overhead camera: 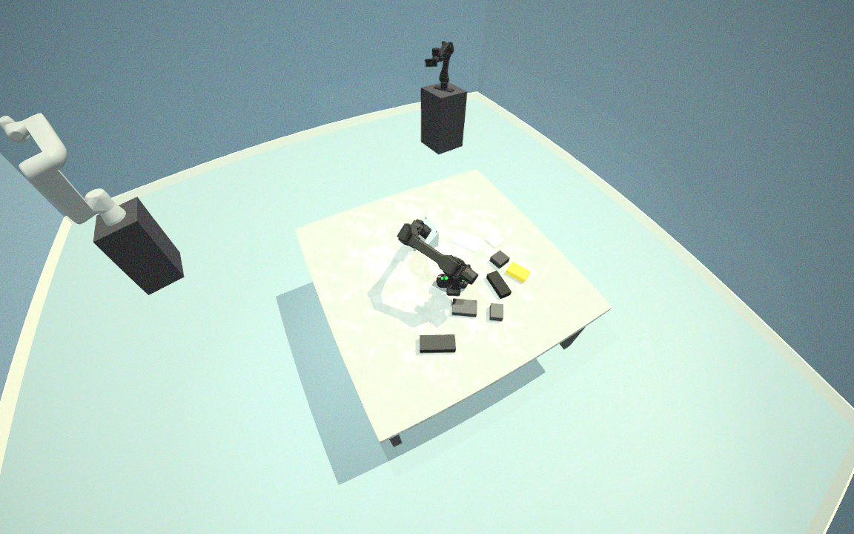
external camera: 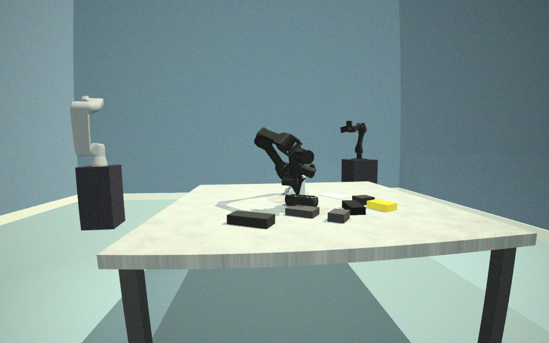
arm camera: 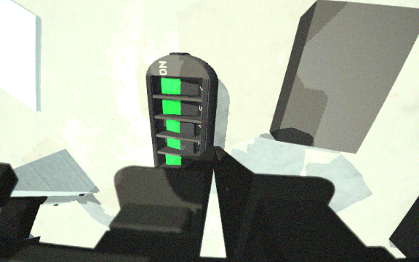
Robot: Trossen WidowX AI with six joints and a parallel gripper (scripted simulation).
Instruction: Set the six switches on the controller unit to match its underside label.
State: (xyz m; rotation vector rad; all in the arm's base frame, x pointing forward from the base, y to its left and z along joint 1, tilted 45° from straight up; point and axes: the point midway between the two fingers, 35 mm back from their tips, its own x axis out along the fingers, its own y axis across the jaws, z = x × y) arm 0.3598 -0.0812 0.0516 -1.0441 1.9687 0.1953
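Now: the flat grey block 12 cm ahead of my gripper tip, 5 cm below it and 2 cm to the right of it. Also, from my gripper tip: yellow block 35 cm to the left, 11 cm ahead, 4 cm below; small grey cube 23 cm ahead, 9 cm to the left, 4 cm below; long dark block 23 cm to the right, 19 cm ahead, 4 cm below.
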